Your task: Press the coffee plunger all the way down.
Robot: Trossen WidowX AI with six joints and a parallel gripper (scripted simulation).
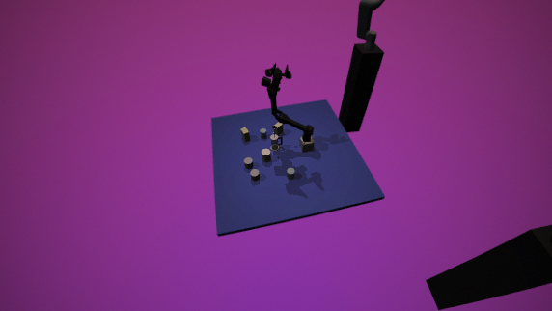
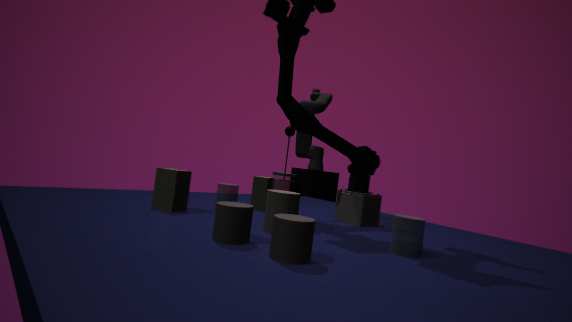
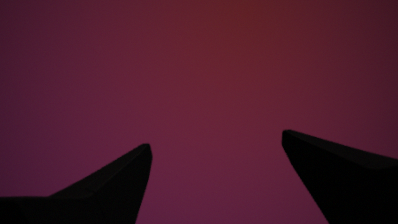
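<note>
The coffee press is 66 cm below my gripper tip, 6 cm ahead of it and 4 cm to the left of it.
</note>
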